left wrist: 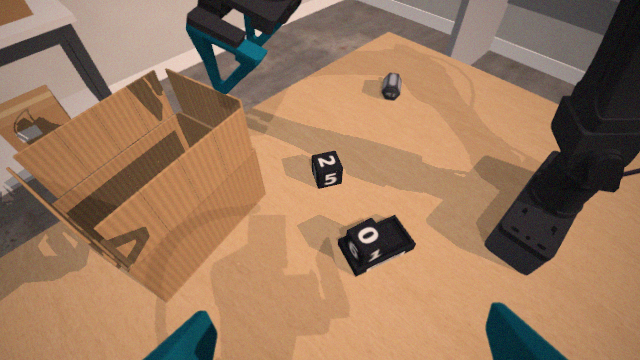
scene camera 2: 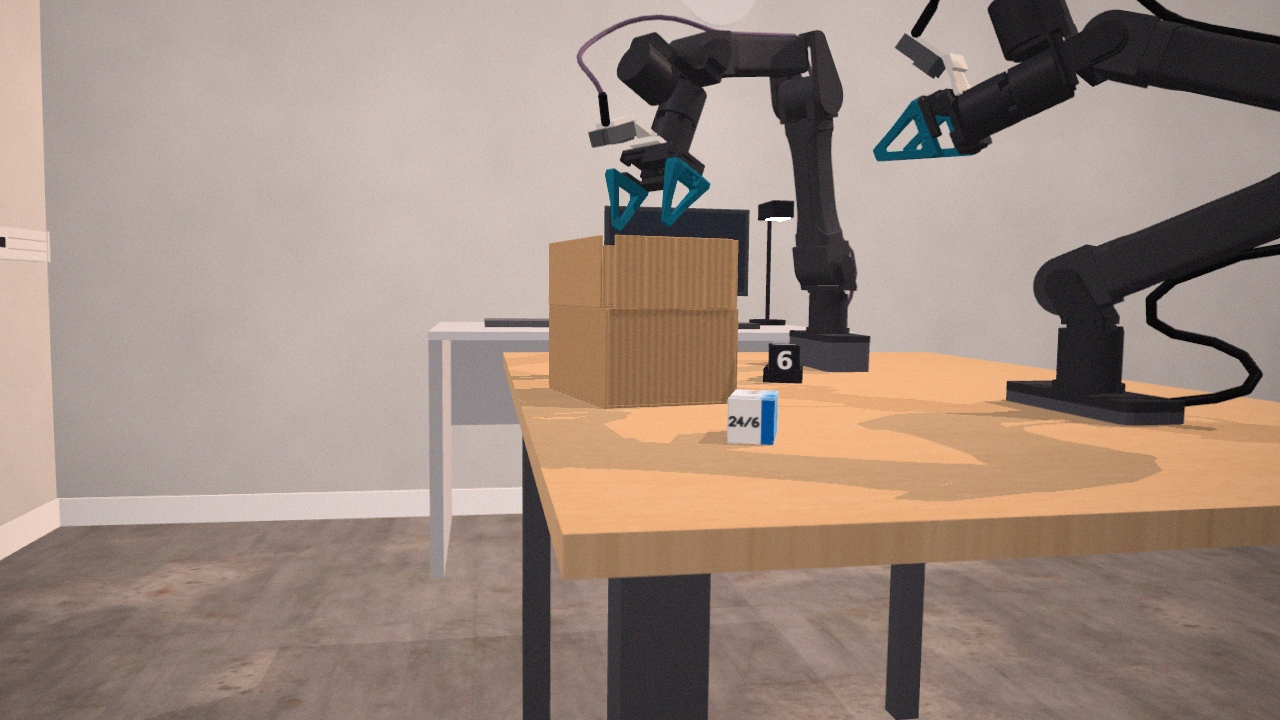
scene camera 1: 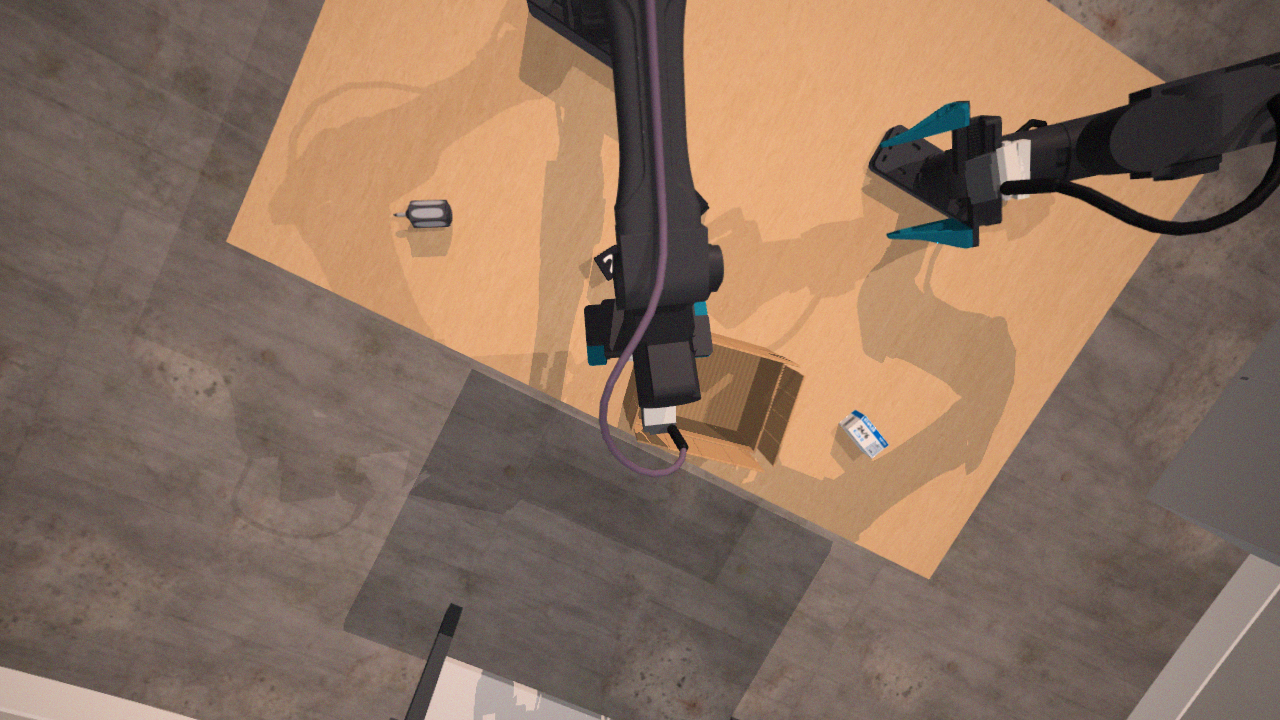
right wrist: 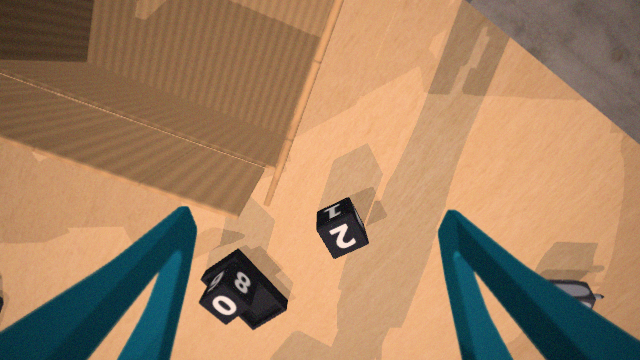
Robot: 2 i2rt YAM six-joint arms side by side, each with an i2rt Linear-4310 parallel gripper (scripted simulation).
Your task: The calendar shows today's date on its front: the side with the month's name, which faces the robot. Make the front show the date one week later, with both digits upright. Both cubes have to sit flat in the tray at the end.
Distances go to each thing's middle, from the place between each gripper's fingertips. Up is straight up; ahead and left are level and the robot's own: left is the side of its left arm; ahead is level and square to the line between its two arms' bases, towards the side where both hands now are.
I see the black calendar tray (right wrist: 269, 302) 210 mm behind my right hand (scene camera 2: 640, 226) and 200 mm below it. The rest, counted from my right hand: staples box (scene camera 2: 752, 416) 40 mm ahead, 440 mm to the left, 190 mm below.
Right now the black calendar tray is 5 cm ahead of my left hand (scene camera 1: 883, 192), 18 cm to the right of it and 28 cm below it. From my left hand the other things lie so: staples box: 30 cm ahead, 26 cm to the left, 27 cm below.
